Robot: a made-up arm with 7 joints. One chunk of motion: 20 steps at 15 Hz.
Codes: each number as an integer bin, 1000 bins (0 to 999) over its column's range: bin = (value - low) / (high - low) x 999, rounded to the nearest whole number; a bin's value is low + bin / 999 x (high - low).
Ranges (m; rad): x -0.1..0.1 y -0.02..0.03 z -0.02..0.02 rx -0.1..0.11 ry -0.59..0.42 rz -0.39..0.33
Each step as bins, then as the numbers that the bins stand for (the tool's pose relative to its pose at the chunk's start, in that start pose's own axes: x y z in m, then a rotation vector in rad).
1 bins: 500 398 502 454 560 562
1 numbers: 0.0001 -0.0001 0.0001 -0.0046 -0.0238 0.0150
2 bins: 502 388 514 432 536 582
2 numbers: 0.0005 -0.0006 0.0006 -0.0092 -0.0481 0.0295
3 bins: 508 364 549 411 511 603
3 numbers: 0.0017 -0.0018 0.0020 -0.0136 -0.0734 0.0446
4 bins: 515 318 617 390 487 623
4 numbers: 0.0031 -0.0041 0.0047 -0.0180 -0.0976 0.0590
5 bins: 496 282 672 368 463 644
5 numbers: -0.0007 -0.0059 0.0069 -0.0226 -0.1219 0.0741
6 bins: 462 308 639 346 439 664
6 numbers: -0.0075 -0.0046 0.0056 -0.0273 -0.1462 0.0886
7 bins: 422 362 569 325 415 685
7 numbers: -0.0155 -0.0019 0.0028 -0.0317 -0.1704 0.1037
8 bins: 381 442 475 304 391 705
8 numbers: -0.0237 0.0021 -0.0010 -0.0361 -0.1947 0.1181
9 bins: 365 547 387 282 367 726
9 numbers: -0.0269 0.0074 -0.0045 -0.0407 -0.2190 0.1332
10 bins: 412 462 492 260 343 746
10 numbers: -0.0175 0.0031 -0.0003 -0.0453 -0.2432 0.1477
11 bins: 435 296 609 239 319 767
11 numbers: -0.0129 -0.0052 0.0044 -0.0498 -0.2675 0.1628
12 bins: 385 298 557 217 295 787
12 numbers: -0.0229 -0.0051 0.0023 -0.0544 -0.2918 0.1772
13 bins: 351 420 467 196 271 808
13 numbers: -0.0297 0.0010 -0.0013 -0.0588 -0.3160 0.1923
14 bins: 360 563 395 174 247 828
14 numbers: -0.0279 0.0082 -0.0042 -0.0634 -0.3403 0.2068
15 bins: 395 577 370 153 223 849
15 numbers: -0.0209 0.0089 -0.0052 -0.0678 -0.3645 0.2219
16 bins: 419 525 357 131 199 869
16 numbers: -0.0161 0.0063 -0.0057 -0.0725 -0.3888 0.2363
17 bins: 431 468 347 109 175 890
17 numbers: -0.0137 0.0034 -0.0061 -0.0771 -0.4131 0.2514
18 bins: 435 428 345 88 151 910
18 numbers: -0.0129 0.0014 -0.0062 -0.0815 -0.4373 0.2659
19 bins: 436 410 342 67 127 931
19 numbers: -0.0127 0.0005 -0.0063 -0.0859 -0.4616 0.2810
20 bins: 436 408 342 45 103 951
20 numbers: -0.0127 0.0004 -0.0063 -0.0905 -0.4859 0.2954
